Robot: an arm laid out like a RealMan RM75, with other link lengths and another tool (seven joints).
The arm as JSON. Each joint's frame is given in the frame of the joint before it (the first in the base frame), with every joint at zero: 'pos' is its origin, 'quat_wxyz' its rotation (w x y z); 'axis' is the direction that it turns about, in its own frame. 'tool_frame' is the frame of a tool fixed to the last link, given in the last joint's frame.
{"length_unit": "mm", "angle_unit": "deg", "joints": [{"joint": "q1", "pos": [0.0, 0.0, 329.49], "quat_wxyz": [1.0, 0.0, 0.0, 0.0], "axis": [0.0, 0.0, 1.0]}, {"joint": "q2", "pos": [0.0, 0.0, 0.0], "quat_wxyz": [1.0, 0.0, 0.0, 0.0], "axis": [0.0, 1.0, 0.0]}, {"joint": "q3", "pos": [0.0, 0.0, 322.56], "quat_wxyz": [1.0, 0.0, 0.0, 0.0], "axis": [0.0, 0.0, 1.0]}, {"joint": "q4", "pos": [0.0, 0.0, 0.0], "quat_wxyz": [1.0, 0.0, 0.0, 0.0], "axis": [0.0, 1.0, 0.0]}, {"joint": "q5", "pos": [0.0, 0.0, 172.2], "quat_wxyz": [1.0, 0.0, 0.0, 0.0], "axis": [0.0, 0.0, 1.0]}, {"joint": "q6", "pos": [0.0, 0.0, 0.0], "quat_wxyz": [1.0, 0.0, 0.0, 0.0], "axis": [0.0, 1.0, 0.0]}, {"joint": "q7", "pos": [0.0, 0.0, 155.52], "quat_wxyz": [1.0, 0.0, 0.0, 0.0], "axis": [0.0, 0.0, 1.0]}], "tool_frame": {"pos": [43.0, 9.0, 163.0], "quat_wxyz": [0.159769, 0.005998, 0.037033, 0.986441]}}
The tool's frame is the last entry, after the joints.
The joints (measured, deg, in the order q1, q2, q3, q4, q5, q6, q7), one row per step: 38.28 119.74 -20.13 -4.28 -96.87 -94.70 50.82; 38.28 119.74 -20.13 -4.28 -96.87 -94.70 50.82; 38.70 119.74 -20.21 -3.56 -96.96 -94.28 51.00; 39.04 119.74 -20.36 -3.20 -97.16 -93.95 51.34; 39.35 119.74 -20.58 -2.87 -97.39 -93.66 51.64; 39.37 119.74 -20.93 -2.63 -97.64 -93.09 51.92; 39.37 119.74 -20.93 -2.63 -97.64 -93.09 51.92; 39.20 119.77 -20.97 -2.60 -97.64 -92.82 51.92; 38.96 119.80 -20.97 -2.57 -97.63 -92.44 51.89; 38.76 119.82 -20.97 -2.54 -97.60 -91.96 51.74; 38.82 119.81 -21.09 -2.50 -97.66 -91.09 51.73; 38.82 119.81 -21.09 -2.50 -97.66 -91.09 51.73; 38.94 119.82 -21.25 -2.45 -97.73 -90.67 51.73
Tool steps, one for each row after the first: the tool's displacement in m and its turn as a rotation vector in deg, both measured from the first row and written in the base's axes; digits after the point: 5 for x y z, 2 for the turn. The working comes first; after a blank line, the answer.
Tool pose at each row, in the base's axes (x y z in m, rotation vector in deg; the steps are taken from these numbers as rounded here): 0.10356 0.42689 -0.06128 -3.38 -116.22 -35.76; 0.10356 0.42689 -0.06128 -3.38 -116.22 -35.76; 0.10109 0.42661 -0.06438 -4.03 -116.29 -35.02; 0.09930 0.42590 -0.06731 -4.48 -116.53 -34.24; 0.09768 0.42468 -0.07049 -4.84 -116.84 -33.41; 0.09945 0.42348 -0.07480 -5.53 -117.49 -32.86; 0.09945 0.42348 -0.07480 -5.53 -117.49 -32.86; 0.10154 0.42368 -0.07589 -5.92 -117.68 -33.04; 0.10458 0.42429 -0.07705 -6.43 -117.91 -33.39; 0.10783 0.42545 -0.07832 -6.84 -118.22 -33.87; 0.11087 0.42748 -0.08122 -7.32 -118.90 -34.16; 0.11087 0.42748 -0.08122 -7.32 -118.90 -34.16; 0.11158 0.42791 -0.08334 -7.45 -119.31 -34.09

0.00000 0.00000 0.00000 0.00 0.00 0.00; -0.00247 -0.00028 -0.00310 -0.78 0.20 -0.13; -0.00426 -0.00099 -0.00603 -1.55 0.20 -0.12; -0.00588 -0.00221 -0.00921 -2.33 0.12 -0.04; -0.00411 -0.00341 -0.01352 -3.12 -0.27 -0.37; -0.00411 -0.00341 -0.01352 -3.12 -0.27 -0.37; -0.00202 -0.00321 -0.01461 -3.20 -0.41 -0.75; 0.00102 -0.00260 -0.01577 -3.21 -0.60 -1.29; 0.00427 -0.00144 -0.01704 -3.12 -0.91 -1.84; 0.00731 0.00059 -0.01994 -3.26 -1.52 -2.40; 0.00731 0.00059 -0.01994 -3.26 -1.52 -2.40; 0.00802 0.00102 -0.02206 -3.44 -1.88 -2.52
